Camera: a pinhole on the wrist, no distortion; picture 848 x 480 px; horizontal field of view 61.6 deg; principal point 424.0 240.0 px. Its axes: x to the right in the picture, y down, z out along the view. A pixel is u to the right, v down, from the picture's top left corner.
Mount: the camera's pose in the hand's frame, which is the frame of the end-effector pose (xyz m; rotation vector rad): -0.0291 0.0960 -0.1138 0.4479 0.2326 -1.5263
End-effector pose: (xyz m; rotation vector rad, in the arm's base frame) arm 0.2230 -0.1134 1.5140 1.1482 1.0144 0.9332
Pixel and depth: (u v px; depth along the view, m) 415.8 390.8 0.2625
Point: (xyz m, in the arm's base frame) 0.3468 -0.1579 1.5171
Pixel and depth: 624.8 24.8 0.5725
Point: 0.4631 -0.4984 1.3024
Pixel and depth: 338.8 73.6 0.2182
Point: 0.2732 -0.2349 1.5674
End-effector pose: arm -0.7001 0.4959 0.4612 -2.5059 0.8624 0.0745
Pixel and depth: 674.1 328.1 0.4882
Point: -0.5357 0.8124 0.3504
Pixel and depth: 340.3 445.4 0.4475
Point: -0.6079 0.6573 0.1848
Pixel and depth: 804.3 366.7 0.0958
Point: -0.7281 0.4807 0.5032
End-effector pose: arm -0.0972 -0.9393 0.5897 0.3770 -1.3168 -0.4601
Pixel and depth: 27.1 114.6 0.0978
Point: -0.0919 -0.8181 0.5912
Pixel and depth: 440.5 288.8 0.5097
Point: -0.4580 -1.0201 0.5469
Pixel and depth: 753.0 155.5 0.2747
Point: -0.2021 -1.0062 0.4609
